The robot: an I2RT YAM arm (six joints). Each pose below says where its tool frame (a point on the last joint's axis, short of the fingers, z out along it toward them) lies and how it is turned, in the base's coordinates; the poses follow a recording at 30 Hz.
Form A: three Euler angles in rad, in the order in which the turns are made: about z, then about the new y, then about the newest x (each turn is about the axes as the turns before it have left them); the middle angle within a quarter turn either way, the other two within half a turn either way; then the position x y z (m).
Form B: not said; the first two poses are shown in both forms.
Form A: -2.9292, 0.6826, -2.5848, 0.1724, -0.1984, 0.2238
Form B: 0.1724, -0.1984, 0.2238, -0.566, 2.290, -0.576
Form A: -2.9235, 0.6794, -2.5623, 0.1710, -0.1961, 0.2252
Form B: 0.1710, -0.1961, 0.2252, -0.587, 2.280, -0.596
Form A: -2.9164, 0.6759, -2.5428, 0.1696, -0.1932, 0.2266
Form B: 0.1696, -0.1932, 0.2266, -0.604, 2.271, -0.613
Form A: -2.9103, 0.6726, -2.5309, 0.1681, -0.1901, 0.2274
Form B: 0.1681, -0.1901, 0.2274, -0.612, 2.266, -0.624
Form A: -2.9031, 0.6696, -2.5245, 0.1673, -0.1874, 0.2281
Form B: 0.1673, -0.1874, 0.2281, -0.614, 2.265, -0.631
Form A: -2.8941, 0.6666, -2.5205, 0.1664, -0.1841, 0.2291
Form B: 0.1664, -0.1841, 0.2291, -0.611, 2.264, -0.637
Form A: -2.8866, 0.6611, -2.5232, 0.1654, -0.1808, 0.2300
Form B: 0.1654, -0.1808, 0.2300, -0.604, 2.269, -0.640
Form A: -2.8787, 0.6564, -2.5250, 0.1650, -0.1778, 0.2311
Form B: 0.1650, -0.1778, 0.2311, -0.597, 2.274, -0.644
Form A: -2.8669, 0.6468, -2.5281, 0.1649, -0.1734, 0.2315
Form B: 0.1649, -0.1734, 0.2315, -0.588, 2.282, -0.651
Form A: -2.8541, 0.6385, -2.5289, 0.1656, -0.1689, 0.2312
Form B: 0.1656, -0.1689, 0.2312, -0.580, 2.288, -0.659
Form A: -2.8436, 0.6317, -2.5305, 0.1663, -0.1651, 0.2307
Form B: 0.1663, -0.1651, 0.2307, -0.572, 2.293, -0.665
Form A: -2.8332, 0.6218, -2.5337, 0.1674, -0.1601, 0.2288
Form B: 0.1674, -0.1601, 0.2288, -0.565, 2.301, -0.673
